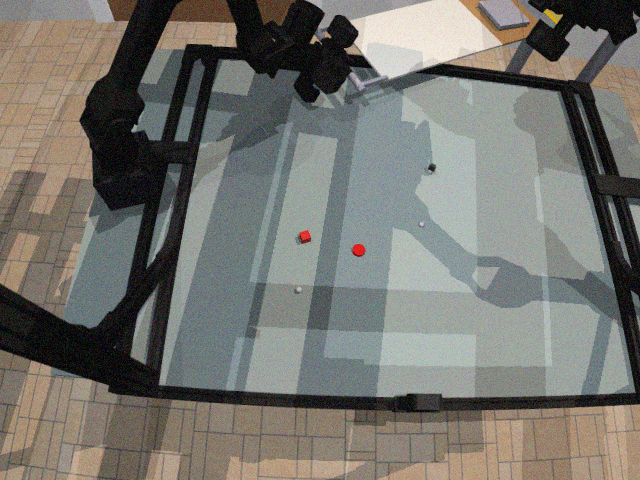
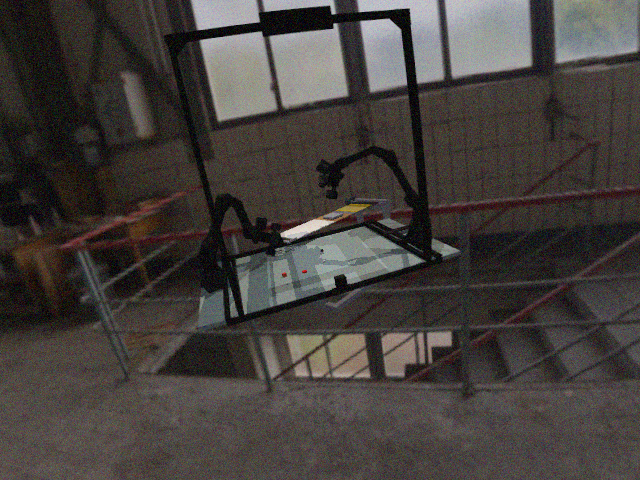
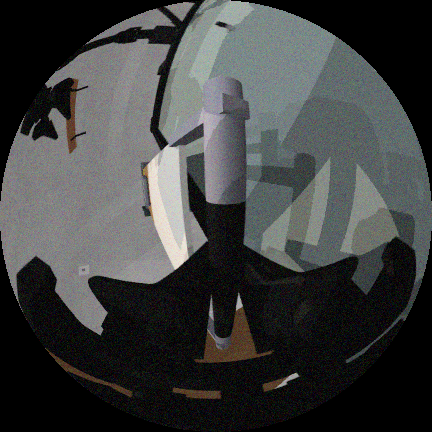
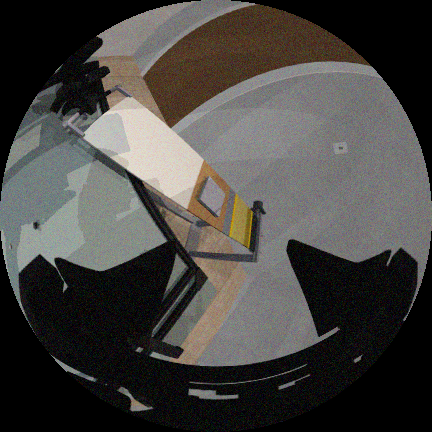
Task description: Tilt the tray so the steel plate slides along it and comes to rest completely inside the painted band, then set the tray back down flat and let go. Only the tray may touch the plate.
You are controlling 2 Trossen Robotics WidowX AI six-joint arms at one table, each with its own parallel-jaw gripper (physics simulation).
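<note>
The tray [image 1: 413,36] [image 2: 310,225] [image 3: 167,200] [image 4: 155,145] is a long cream board along the table's far edge. The flat grey steel plate [image 1: 503,13] [image 2: 332,215] [image 4: 212,196] lies on its orange-brown part, beside the yellow painted band [image 1: 552,16] [image 2: 354,208] [image 4: 241,220], not on it. My left gripper [image 1: 333,67] [image 2: 275,236] [image 3: 220,245] is shut on the tray's handle [image 1: 372,81] [image 3: 225,150] [image 4: 75,126], a bar with a black grip. My right gripper [image 2: 326,178] [image 4: 233,246] is open and empty above the tray's yellow end. The tray's exact tilt is hard to tell.
A red cube [image 1: 305,236] [image 2: 284,274], a red disc [image 1: 358,250] [image 2: 304,271], a small black cube [image 1: 431,167] and two small white balls [image 1: 298,289] [image 1: 421,224] lie on the glassy table. A black frame [image 1: 289,398] borders it. Grey bars [image 4: 225,256] stand under the tray's yellow end.
</note>
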